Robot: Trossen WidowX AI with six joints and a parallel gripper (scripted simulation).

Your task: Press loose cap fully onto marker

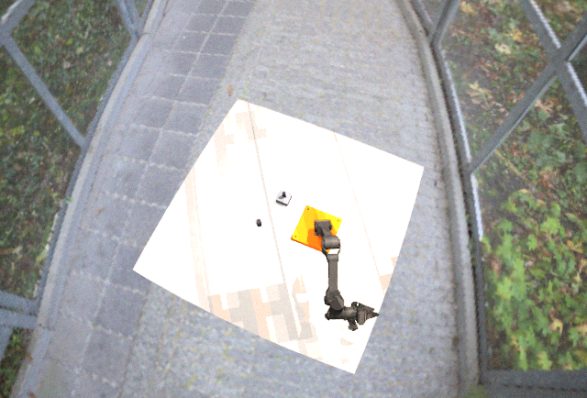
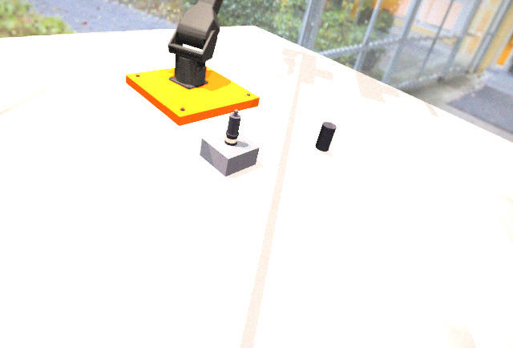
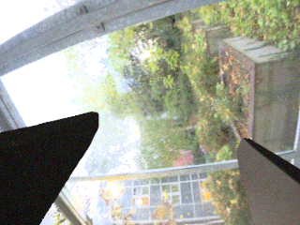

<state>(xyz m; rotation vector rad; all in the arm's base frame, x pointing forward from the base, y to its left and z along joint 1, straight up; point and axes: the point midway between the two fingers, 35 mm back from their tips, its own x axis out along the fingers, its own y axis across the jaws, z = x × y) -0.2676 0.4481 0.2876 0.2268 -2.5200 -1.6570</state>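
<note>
My gripper tip is 640 mm short of the marker cap, 410 mm to the left of it and 280 mm above it.
</note>
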